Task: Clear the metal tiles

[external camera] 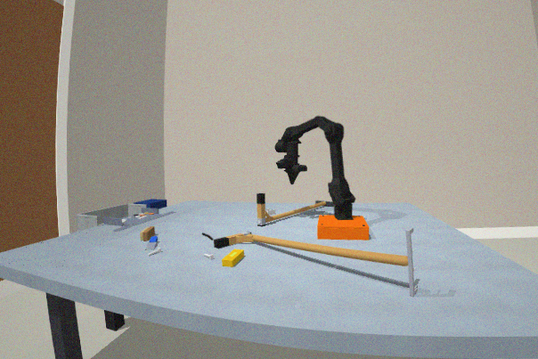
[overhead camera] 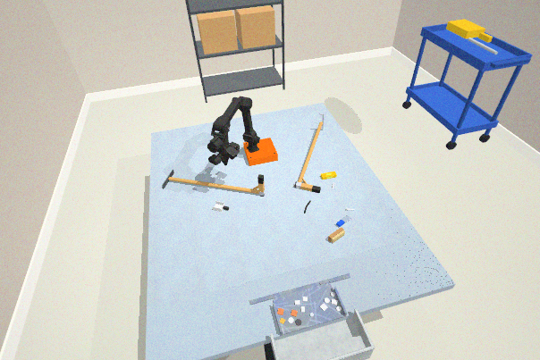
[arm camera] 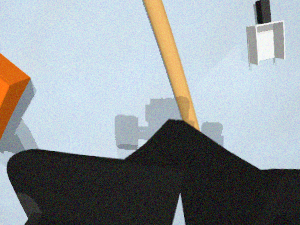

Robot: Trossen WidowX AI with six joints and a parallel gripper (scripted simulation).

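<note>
Right now the scraper is 110 mm below my gripper tip, 80 mm to the right of it and 30 mm behind it. Also, from my gripper tip: white-and-black piece (160 mm below, 140 mm ahead, 90 mm to the right); then yellow block (550 mm to the left, 210 mm ahead, 150 mm below); then black curved strip (340 mm ahead, 320 mm to the left, 170 mm below).
</note>
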